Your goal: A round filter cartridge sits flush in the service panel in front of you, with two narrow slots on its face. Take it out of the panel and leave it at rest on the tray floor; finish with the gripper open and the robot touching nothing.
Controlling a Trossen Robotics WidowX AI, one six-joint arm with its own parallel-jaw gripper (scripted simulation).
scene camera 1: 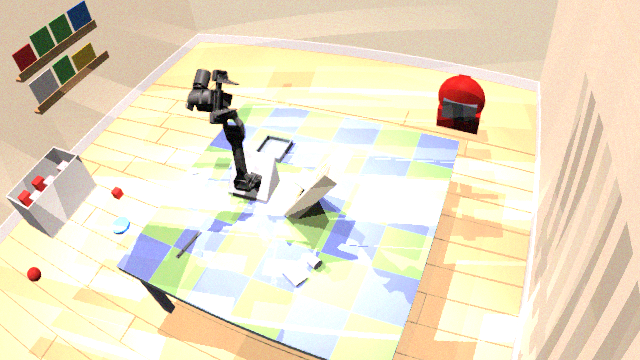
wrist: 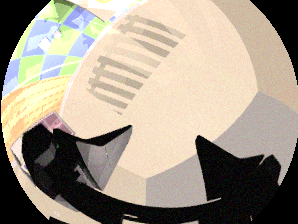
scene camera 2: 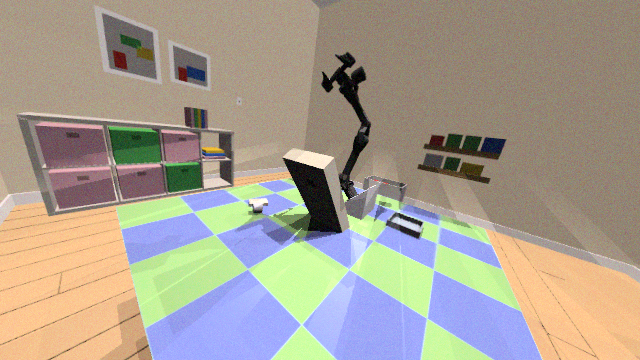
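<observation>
Gripper open, holding nothing. Service panel seen too. Wrist view: my gripper as well.
</observation>
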